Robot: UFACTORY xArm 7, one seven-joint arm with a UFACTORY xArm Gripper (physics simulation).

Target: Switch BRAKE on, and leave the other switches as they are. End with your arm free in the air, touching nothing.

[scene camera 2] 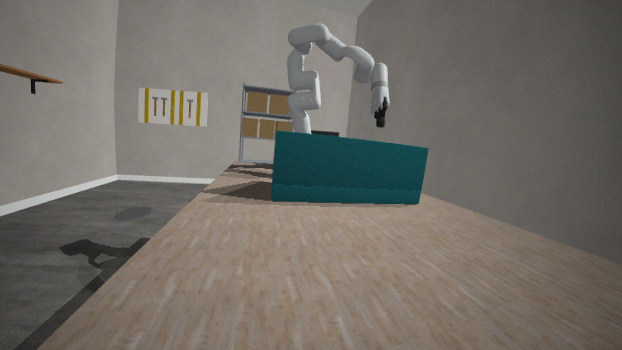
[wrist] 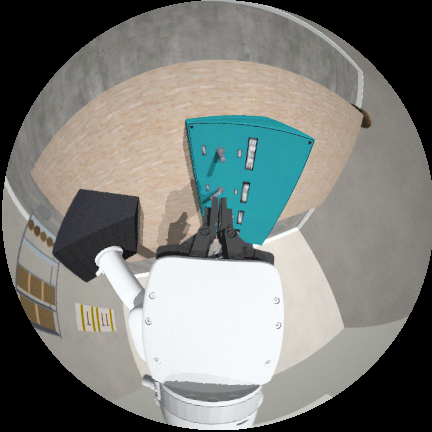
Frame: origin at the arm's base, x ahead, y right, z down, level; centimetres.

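Where they show: gripper, fingertip midpoint: (scene camera 2: 380,126) (wrist: 217,205); arm's base, origin of the base link: (wrist: 108,255).
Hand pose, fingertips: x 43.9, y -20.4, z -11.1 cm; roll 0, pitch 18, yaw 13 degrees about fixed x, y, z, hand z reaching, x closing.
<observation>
Things, the pixels of their top centre, and the offset from my fingertips. "*": a spot on its surface instead. Level surfaces: height alone.
- BRAKE lever, middle of its top: (wrist: 223,160) dx +4.6, dy +1.7, dz +12.7 cm
- largest label, middle of its top: (wrist: 251,155) dx +11.5, dy +2.6, dz +13.5 cm
- OFF plate, surface spot: (wrist: 203,150) * dx +1.8, dy +1.5, dz +19.5 cm
- second lever, middle of its top: (wrist: 217,198) dx +1.9, dy +13.5, dz +14.0 cm
- wooden table, its level: dz +27.3 cm
The teal switch panel (scene camera 2: 350,167) (wrist: 280,165) stands on the table, its back toward scene camera 2, which hides its switches. In the wrist view, the BRAKE lever (wrist: 221,154) is the upper grey lever, beside the largest label (wrist: 251,154), whose print is blurred. Its tip leans slightly right, toward the small ON plate (wrist: 239,153) and away from the OFF plate (wrist: 203,150). A second lever (wrist: 218,191) shows just beyond my fingertips. My gripper (scene camera 2: 380,125) (wrist: 217,205) is shut and empty, raised in the air above the panel's top edge in the scene view.
A black box (wrist: 97,227) stands beside the arm's base. The wooden table (scene camera 2: 320,270) (wrist: 125,115) runs around the panel. More labels lie lower on the panel, partly hidden by my fingers. A shelf rack (scene camera 2: 241,145) and a tool board (scene camera 2: 165,120) are far back.
</observation>
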